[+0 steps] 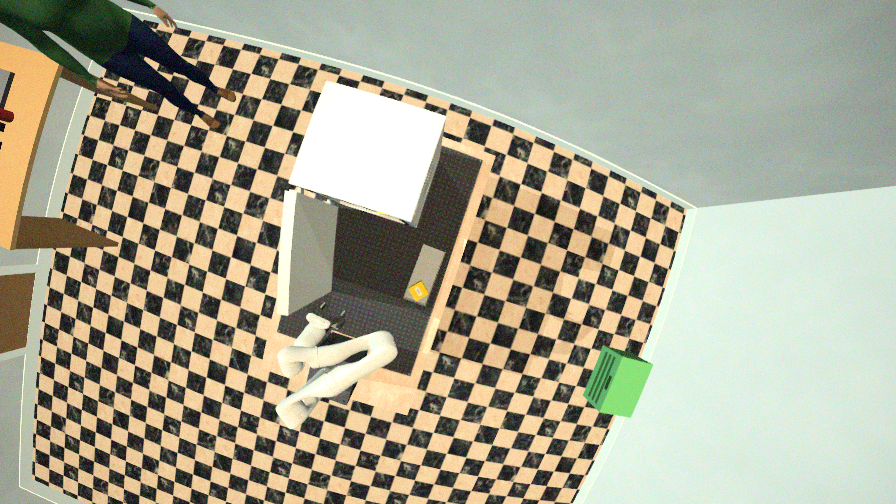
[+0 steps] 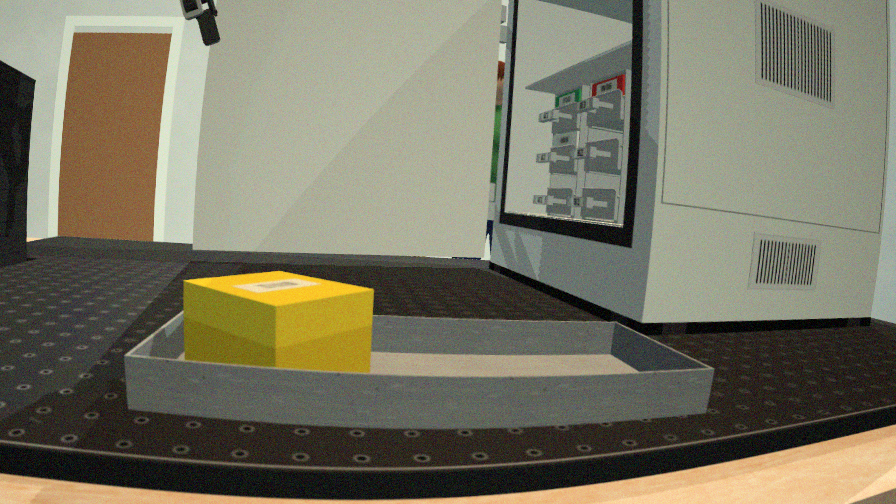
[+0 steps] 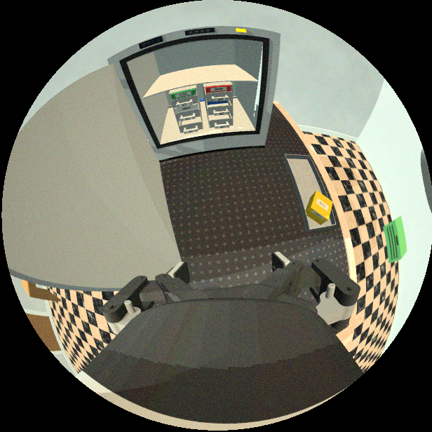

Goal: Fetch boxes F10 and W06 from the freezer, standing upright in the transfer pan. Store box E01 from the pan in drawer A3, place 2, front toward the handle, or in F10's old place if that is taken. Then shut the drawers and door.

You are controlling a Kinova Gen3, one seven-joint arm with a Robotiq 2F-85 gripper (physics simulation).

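The freezer (image 1: 369,147) (image 2: 708,162) (image 3: 271,107) stands with its door (image 1: 308,257) (image 2: 344,131) (image 3: 80,185) wide open. Inside are two columns of grey-handled drawers, a green-labelled rack (image 2: 568,97) (image 3: 183,93) at left and a red-labelled rack (image 2: 609,85) (image 3: 218,89) at right. The drawers look shut; their small labels cannot be read, and F10 and W06 cannot be identified. Yellow box E01 (image 1: 418,290) (image 2: 275,325) (image 3: 319,207) sits at one end of the transfer pan (image 1: 431,257) (image 2: 419,398) (image 3: 296,182). My gripper (image 1: 332,309) (image 3: 229,267) is open and empty, high in front of the freezer, away from the pan.
The open door stands left of my gripper. The dark perforated table top (image 1: 375,250) (image 2: 438,291) (image 3: 225,200) carries freezer and pan. A shelf board (image 3: 200,80) spans above the racks. A green cabinet (image 1: 617,382) (image 3: 396,240) stands by the wall; a person (image 1: 131,47) stands beyond the freezer.
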